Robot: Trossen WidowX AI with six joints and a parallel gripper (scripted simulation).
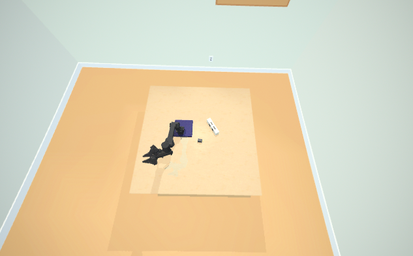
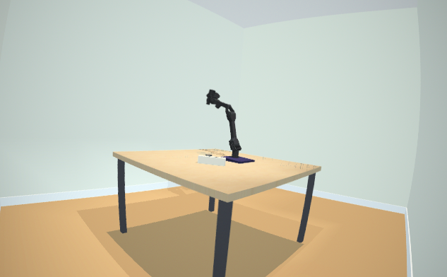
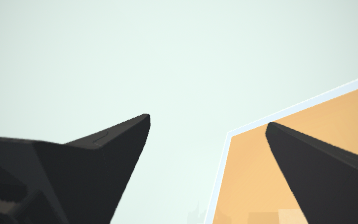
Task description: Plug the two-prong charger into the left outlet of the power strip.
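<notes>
Now: the two-prong charger 51 cm below my gripper tip, 48 cm ahead of it and 25 cm to the left of it.
</notes>
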